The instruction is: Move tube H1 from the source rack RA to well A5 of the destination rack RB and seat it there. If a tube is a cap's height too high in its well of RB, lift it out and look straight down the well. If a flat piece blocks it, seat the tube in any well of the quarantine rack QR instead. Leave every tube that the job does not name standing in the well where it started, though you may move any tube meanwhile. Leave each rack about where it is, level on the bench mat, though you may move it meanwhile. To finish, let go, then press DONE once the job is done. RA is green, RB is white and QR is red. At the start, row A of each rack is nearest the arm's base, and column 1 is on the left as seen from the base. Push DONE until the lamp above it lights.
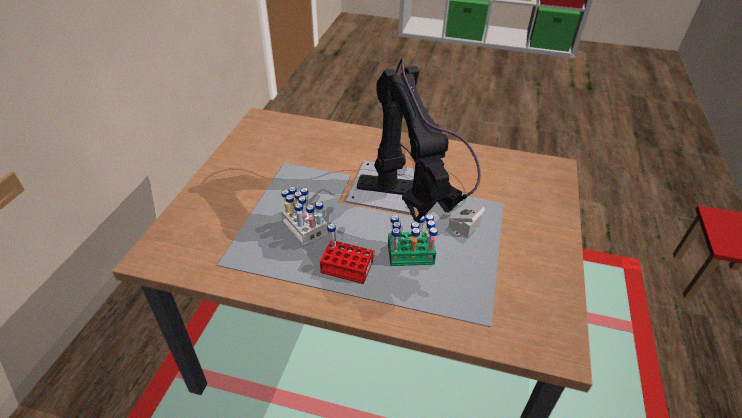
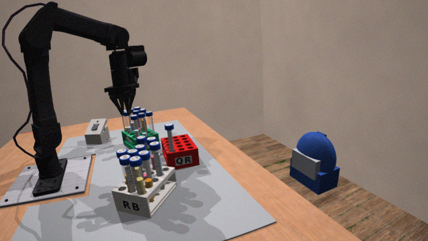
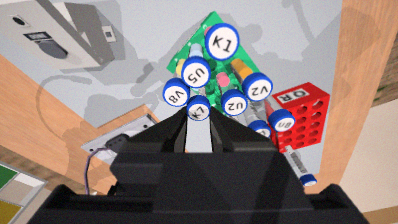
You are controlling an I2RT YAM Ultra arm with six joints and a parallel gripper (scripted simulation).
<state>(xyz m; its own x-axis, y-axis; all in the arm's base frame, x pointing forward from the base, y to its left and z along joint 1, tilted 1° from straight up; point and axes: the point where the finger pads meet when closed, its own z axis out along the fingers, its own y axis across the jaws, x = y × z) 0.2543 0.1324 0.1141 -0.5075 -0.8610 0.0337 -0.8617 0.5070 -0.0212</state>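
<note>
My hand is 6 cm above the clear tube and 1 cm to the right of it. Round my hand: red rack QR (18 cm to the right, 12 cm ahead, 10 cm below); then grey done button box (13 cm to the left, 12 cm behind, 8 cm below); then white rack RB (34 cm to the right, 10 cm below, 1 cm behind).
</note>
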